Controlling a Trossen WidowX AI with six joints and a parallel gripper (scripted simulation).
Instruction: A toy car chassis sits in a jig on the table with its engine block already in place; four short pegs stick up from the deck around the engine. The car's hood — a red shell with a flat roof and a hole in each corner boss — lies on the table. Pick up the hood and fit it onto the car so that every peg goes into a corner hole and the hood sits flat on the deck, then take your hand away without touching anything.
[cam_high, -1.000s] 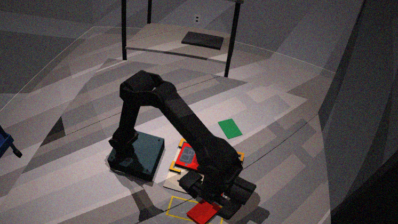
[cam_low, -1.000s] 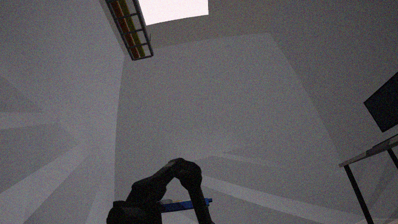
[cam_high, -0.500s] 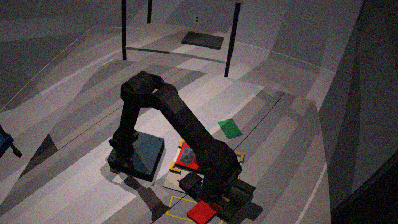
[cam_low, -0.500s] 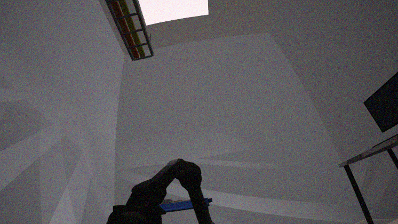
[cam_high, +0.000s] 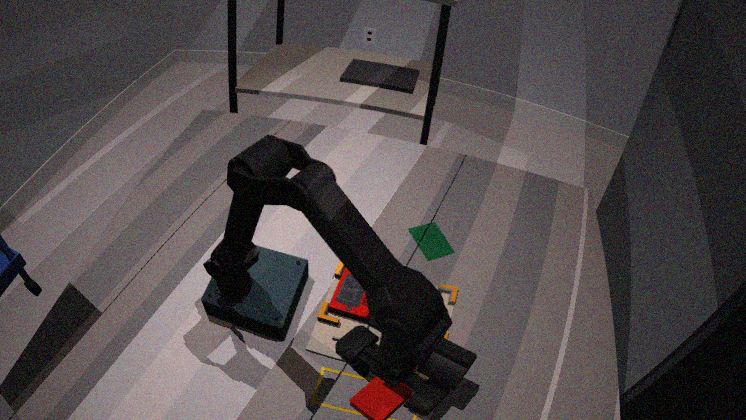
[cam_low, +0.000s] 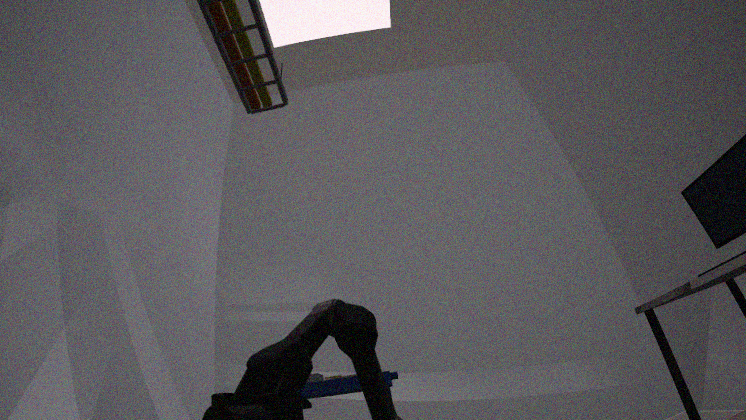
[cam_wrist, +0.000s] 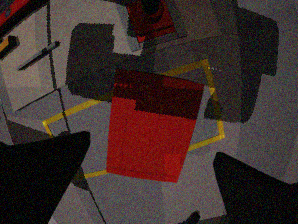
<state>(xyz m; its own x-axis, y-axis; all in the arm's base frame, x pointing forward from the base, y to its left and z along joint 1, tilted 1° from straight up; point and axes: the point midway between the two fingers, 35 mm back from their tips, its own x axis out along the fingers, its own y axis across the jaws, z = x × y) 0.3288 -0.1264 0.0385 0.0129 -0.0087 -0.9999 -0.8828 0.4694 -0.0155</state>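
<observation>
My gripper tip is now 4 cm above the red hood. From my gripper tip the other things lie so: green patch 42 cm to the left, 5 cm below, 2 cm ahead.
</observation>
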